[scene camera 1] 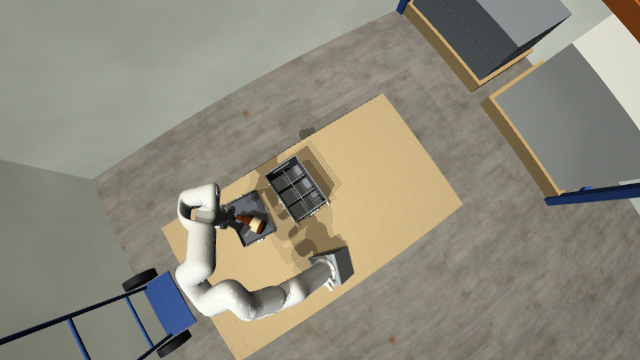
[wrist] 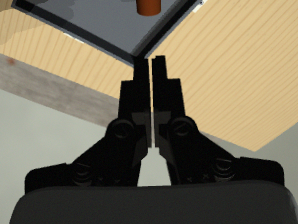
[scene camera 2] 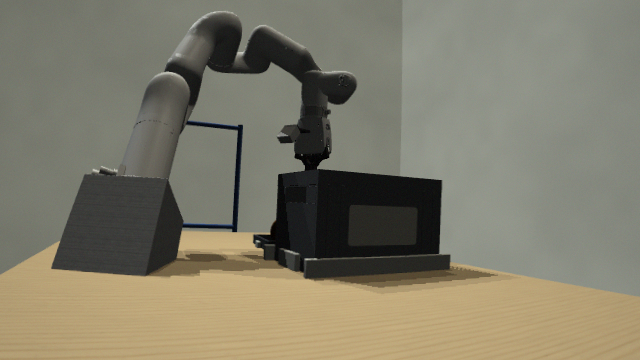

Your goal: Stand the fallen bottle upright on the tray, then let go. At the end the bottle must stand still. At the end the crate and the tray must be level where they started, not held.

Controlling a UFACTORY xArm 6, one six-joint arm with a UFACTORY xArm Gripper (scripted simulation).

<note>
In view: the gripper [scene camera 2: 310, 180] and a dark crate [scene camera 2: 324, 213].
The gripper also shows in the wrist view [wrist: 150, 75]. The wrist view does not show the dark crate: it is out of frame.
</note>
